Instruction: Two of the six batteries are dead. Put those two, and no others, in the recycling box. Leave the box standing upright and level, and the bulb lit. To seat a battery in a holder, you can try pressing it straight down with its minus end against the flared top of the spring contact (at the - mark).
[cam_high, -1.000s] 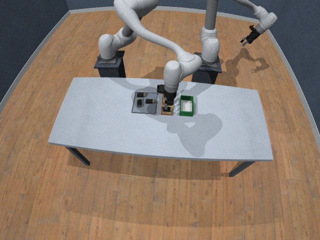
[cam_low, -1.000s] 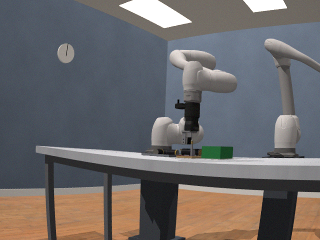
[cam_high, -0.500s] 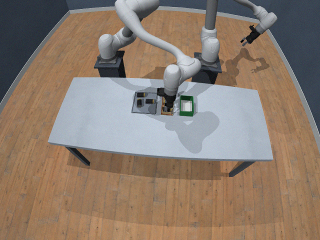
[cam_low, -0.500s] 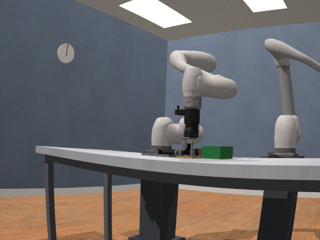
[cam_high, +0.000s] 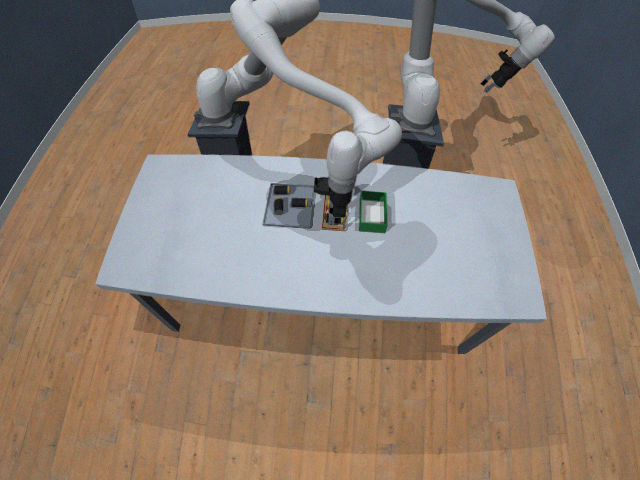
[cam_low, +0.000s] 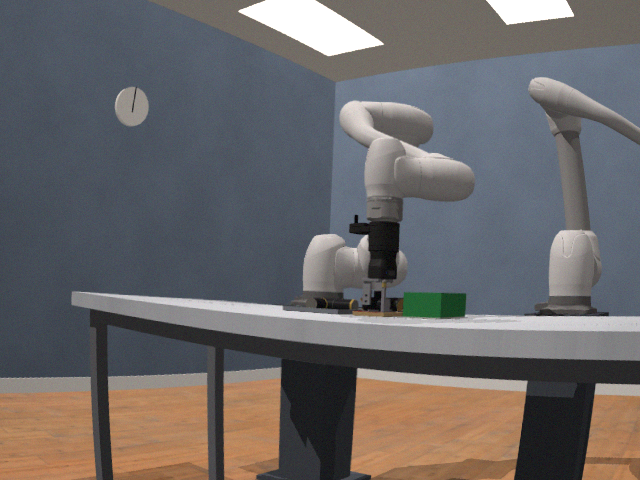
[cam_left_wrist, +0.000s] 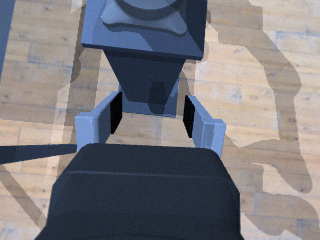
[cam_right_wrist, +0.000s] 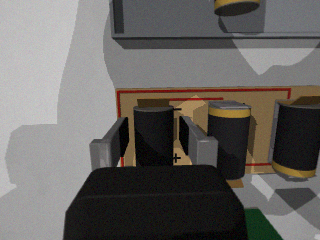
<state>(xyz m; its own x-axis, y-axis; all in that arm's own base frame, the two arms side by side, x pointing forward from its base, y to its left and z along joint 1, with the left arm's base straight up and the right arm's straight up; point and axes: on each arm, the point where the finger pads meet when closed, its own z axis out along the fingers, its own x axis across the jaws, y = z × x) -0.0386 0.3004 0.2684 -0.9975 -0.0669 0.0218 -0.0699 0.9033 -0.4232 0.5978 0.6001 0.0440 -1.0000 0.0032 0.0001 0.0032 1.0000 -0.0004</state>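
The grey tray is 7 cm behind my right hand, 16 cm to the right of it and 4 cm below it. From my right hand the other things lie so: green recycling box 4 cm behind, 16 cm to the left, 3 cm below.
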